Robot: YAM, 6 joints.
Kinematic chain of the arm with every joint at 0, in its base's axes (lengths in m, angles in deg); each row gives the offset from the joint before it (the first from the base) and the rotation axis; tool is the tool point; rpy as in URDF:
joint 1: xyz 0 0 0.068 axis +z
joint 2: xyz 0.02 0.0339 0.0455 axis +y
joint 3: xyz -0.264 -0.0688 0 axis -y
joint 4: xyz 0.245 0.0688 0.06 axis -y
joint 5: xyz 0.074 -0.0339 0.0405 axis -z
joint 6: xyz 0.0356 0 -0.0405 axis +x
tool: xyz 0 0 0 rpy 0 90 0
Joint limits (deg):
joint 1: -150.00..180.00
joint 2: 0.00..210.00
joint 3: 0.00..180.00
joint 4: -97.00..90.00
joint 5: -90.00..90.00
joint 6: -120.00..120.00
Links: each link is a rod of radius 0.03 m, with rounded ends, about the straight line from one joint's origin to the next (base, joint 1, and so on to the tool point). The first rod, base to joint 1, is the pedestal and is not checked.
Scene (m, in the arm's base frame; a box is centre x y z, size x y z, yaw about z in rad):
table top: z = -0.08
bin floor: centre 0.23 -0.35 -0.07 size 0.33 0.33 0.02 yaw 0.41
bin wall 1: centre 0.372 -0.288 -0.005 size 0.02 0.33 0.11 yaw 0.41
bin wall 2: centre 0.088 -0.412 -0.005 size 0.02 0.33 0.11 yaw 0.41
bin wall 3: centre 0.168 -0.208 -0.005 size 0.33 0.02 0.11 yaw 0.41
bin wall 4: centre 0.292 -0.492 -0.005 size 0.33 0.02 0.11 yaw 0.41
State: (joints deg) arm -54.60 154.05 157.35 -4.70 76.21 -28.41
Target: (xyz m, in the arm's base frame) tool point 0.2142 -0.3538 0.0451
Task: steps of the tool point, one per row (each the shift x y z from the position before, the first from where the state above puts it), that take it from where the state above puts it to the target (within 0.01 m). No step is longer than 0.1 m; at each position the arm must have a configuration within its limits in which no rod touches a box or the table.
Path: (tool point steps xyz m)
1: 0.0001 0.0019 -0.0614
2: -0.0102 0.0163 -0.0599
3: -0.0200 0.0298 -0.0546
4: -0.0286 0.0413 -0.0458
5: -0.0355 0.0505 -0.0342

